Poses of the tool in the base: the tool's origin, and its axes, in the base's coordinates. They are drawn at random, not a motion.
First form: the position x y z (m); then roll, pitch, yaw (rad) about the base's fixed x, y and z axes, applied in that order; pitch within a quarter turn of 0, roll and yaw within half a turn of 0.
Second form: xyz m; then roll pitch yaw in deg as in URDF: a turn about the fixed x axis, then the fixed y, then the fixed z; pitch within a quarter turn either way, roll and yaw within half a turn. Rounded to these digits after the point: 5 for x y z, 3 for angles.
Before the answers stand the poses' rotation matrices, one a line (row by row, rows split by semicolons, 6 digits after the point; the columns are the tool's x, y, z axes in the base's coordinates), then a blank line. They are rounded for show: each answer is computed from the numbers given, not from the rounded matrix.
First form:
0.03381 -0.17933 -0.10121 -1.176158 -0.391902 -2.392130
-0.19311 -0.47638 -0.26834 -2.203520 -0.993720 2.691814
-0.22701 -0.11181 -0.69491 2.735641 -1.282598 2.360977
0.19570 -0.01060 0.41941 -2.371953 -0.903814 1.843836
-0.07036 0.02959 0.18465 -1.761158 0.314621 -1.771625
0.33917 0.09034 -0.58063 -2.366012 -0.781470 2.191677
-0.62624 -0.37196 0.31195 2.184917 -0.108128 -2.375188
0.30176 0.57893 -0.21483 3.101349 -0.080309 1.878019
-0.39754 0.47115 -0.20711 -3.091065 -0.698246 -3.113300
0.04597 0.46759 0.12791 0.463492 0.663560 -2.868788
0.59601 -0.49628 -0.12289 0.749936 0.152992 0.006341
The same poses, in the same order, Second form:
-0.676554 0.003807 0.736383; -0.629596 -0.521656 -0.575746; 0.381947 -0.853147 0.355325
-0.491315 -0.351517 -0.796897; 0.237198 0.826358 -0.510754; 0.838061 -0.439963 -0.322623
-0.201937 0.915517 -0.347924; 0.200014 0.386305 0.900423; 0.958758 0.112239 -0.261125
-0.166816 0.544123 -0.822255; 0.595702 0.720150 0.355701; 0.785692 -0.430482 -0.444268
-0.189690 -0.124796 0.973881; -0.931802 0.335504 -0.138501; -0.309456 -0.933736 -0.179926
-0.412973 0.293883 -0.862024; 0.577392 0.816465 0.001738; 0.704324 -0.497008 -0.506864
-0.716202 -0.336112 -0.611624; -0.689499 0.476299 0.545647; 0.107917 0.812507 -0.572875
-0.301438 0.953381 0.014108; 0.950105 0.299091 0.088571; 0.080223 0.040103 -0.995970
-0.765664 -0.060709 -0.640369; -0.021668 0.997406 -0.068649; 0.642875 -0.038686 -0.764993
-0.758671 -0.024174 -0.651026; -0.212261 -0.935610 0.282099; -0.615925 0.352207 0.704689
0.988300 0.099230 0.115833; 0.006267 0.732376 -0.680871; -0.152396 0.673631 0.723186

0.03381 -0.17933 -0.10121 -67.389 -22.454 -137.059
-0.19311 -0.47638 -0.26834 -126.252 -56.936 154.230
-0.22701 -0.11181 -0.69491 156.741 -73.487 135.274
0.19570 -0.01060 0.41941 -135.903 -51.785 105.644
-0.07036 0.02959 0.18465 -100.907 18.026 -101.507
0.33917 0.09034 -0.58063 -135.563 -44.775 125.574
-0.62624 -0.37196 0.31195 125.187 -6.195 -136.088
0.30176 0.57893 -0.21483 177.694 -4.601 107.603
-0.39754 0.47115 -0.20711 -177.105 -40.007 -178.379
0.04597 0.46759 0.12791 26.556 38.019 -164.369
0.59601 -0.49628 -0.12289 42.968 8.766 0.363

